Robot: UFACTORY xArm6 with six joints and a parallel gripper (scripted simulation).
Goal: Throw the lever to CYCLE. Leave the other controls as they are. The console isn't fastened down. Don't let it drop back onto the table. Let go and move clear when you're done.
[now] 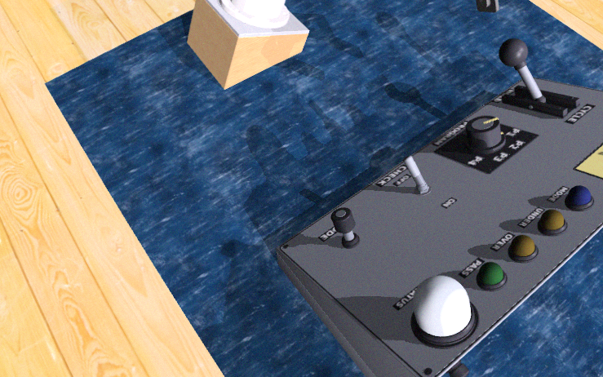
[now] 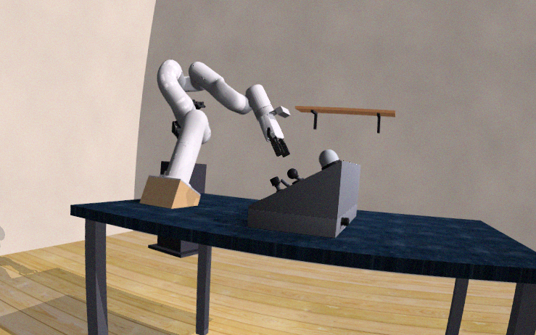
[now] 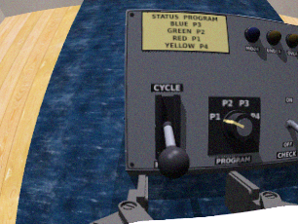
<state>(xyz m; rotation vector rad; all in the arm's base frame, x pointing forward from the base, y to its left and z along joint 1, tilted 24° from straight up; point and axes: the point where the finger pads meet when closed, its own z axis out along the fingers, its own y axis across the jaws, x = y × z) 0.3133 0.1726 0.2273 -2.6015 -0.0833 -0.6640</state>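
Right now my hand is 100 mm above the lever, 80 mm short of it and 10 mm to the right of it. From my hand the other things lie so: grey sloped console: 170 mm ahead, 150 mm to the right, 130 mm below; then program dial: 130 mm ahead, 110 mm below, 90 mm to the right; then check toggle: 220 mm to the right, 140 mm ahead, 110 mm below.
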